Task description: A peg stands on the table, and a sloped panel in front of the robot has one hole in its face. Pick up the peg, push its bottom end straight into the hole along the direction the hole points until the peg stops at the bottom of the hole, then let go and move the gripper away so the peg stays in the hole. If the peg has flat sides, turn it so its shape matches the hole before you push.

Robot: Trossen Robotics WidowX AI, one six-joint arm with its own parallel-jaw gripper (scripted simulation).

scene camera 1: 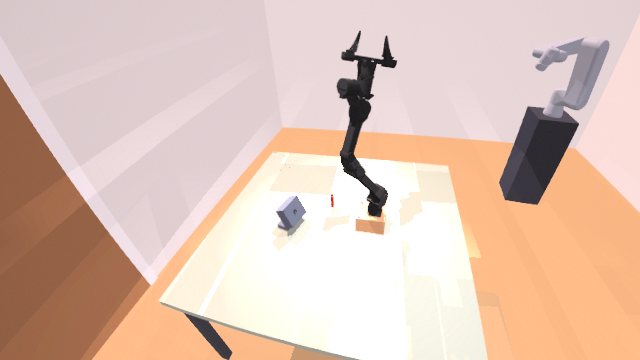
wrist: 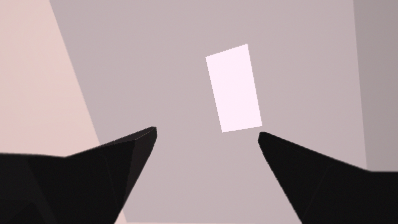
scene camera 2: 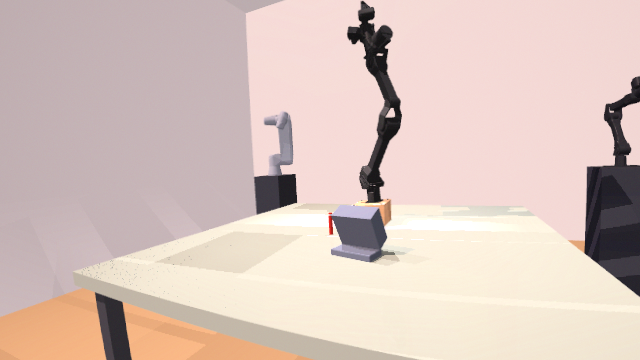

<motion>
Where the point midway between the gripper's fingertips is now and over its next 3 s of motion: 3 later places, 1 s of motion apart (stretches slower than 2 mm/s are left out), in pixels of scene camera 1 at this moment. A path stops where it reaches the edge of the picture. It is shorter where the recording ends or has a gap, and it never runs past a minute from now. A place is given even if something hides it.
The gripper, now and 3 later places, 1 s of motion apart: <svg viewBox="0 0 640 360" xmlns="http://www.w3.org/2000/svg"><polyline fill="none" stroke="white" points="373,33 399,47 384,77 358,105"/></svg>
</motion>
